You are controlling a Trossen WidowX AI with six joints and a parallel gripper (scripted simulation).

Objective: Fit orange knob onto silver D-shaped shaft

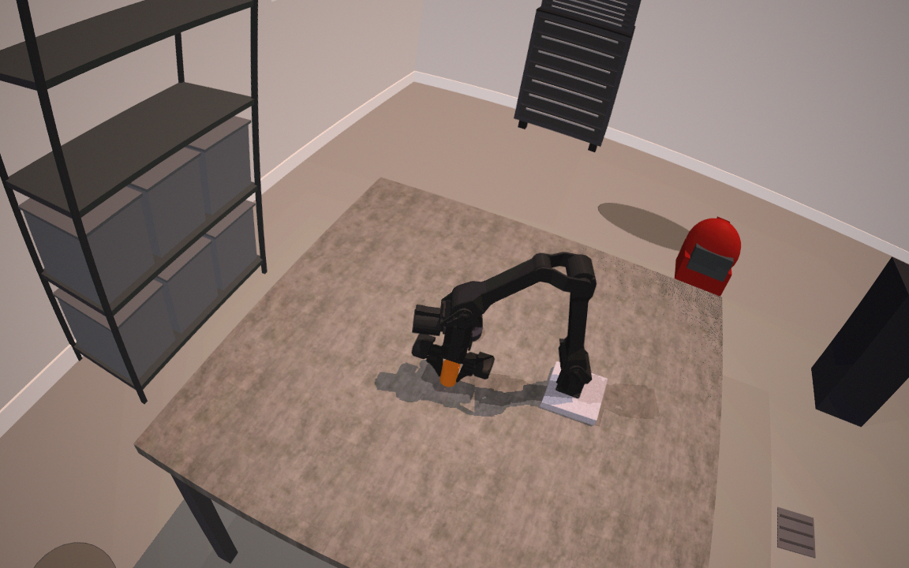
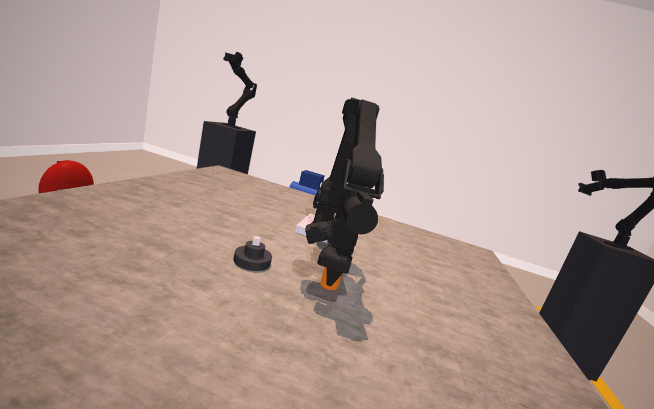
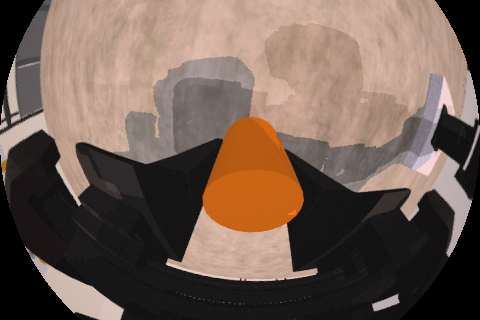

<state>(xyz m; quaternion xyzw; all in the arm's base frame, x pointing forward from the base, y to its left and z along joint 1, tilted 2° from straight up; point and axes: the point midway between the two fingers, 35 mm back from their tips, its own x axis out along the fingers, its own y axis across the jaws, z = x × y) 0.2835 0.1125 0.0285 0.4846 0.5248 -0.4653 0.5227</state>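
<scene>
Now: gripper tip 3 cm below the orange knob. Round my gripper tip: round pedestal 2 cm ahead, 18 cm to the right, 2 cm above.
</scene>
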